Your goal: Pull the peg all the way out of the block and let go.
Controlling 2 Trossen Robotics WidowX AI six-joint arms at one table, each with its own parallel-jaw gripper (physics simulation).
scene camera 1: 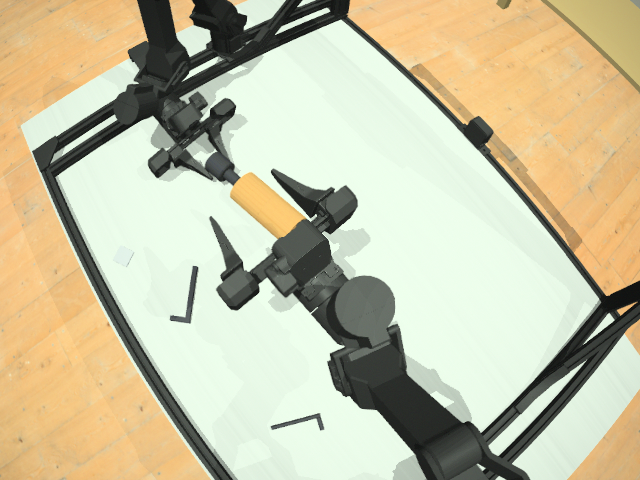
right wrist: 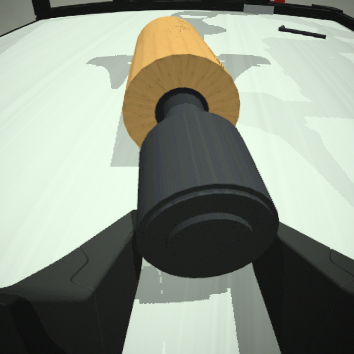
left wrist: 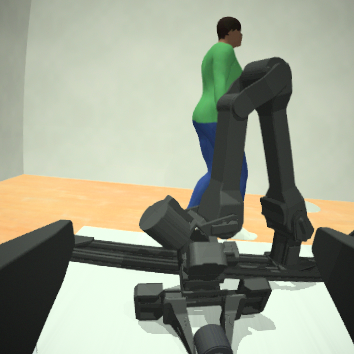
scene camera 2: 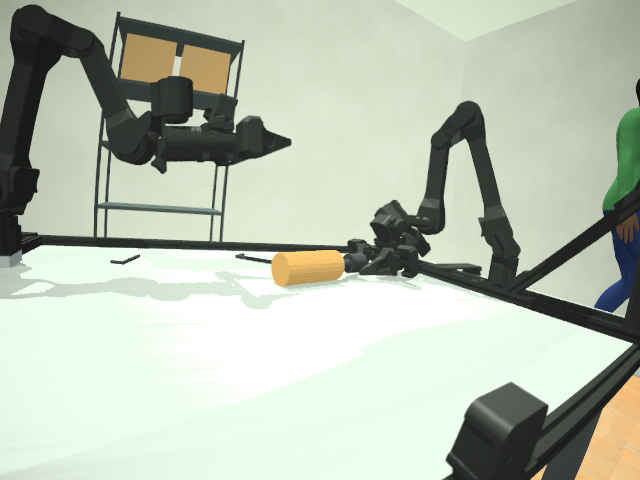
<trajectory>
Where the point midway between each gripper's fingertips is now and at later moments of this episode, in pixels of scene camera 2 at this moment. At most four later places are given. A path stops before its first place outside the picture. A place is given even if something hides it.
My left gripper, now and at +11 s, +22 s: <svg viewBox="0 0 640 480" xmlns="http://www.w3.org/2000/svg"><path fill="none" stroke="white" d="M279 145L324 225L364 57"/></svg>
My right gripper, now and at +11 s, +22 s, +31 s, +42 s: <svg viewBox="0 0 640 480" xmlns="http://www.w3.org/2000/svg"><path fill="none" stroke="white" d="M352 271L352 271L272 274L271 274L271 274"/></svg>
</trajectory>
